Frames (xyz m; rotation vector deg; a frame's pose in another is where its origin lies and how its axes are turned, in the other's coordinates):
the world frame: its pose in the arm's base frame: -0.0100 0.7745 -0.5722 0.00 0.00 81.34
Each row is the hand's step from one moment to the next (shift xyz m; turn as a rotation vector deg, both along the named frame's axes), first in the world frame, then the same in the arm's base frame.
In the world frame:
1: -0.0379 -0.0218 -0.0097 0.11 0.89 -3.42
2: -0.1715 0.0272 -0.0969 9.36 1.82 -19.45
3: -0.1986 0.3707 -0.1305 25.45 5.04 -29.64
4: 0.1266 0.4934 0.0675 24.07 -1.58 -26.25
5: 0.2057 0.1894 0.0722 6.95 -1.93 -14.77
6: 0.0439 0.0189 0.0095 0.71 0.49 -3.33
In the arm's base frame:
1: 0.0158 -0.0408 -0.0097 -0.86 0.24 -3.42
2: -0.0527 -0.1654 -0.0969 -0.39 9.53 -19.45
3: -0.3964 -0.1405 -0.1305 -1.15 25.92 -29.64
4: -0.4687 0.1994 0.0675 5.19 23.56 -26.25
5: -0.1563 0.2319 0.0722 2.95 6.58 -14.77
6: -0.0121 0.0462 0.0095 -0.38 0.78 -3.33

